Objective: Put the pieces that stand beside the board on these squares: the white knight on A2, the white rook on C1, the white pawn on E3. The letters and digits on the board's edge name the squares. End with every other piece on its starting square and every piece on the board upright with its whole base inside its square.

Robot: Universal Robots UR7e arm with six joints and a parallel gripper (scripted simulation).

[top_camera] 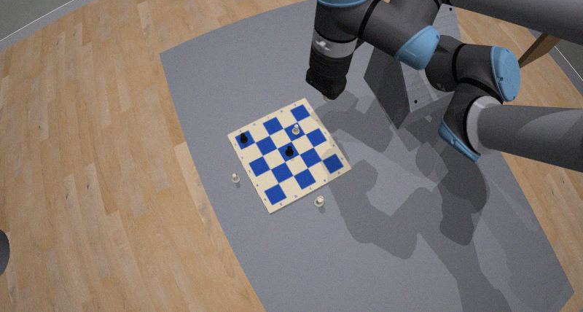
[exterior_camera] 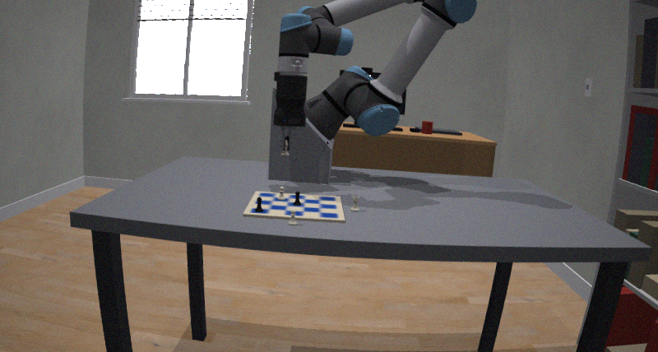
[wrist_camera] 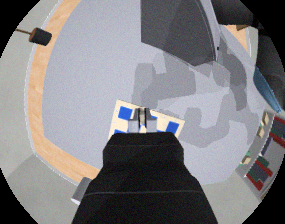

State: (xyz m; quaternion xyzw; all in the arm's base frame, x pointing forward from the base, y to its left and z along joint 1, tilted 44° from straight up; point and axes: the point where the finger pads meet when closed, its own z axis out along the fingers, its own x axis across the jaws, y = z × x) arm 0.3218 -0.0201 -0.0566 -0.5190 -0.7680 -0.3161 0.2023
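Now: hand 12 cm short of the chessboard, 4 cm to the right of it and 13 cm above it. The rest, counted from my hand: white rook: 11 cm ahead, 18 cm to the left, 12 cm below; then white knight: 2 cm below.
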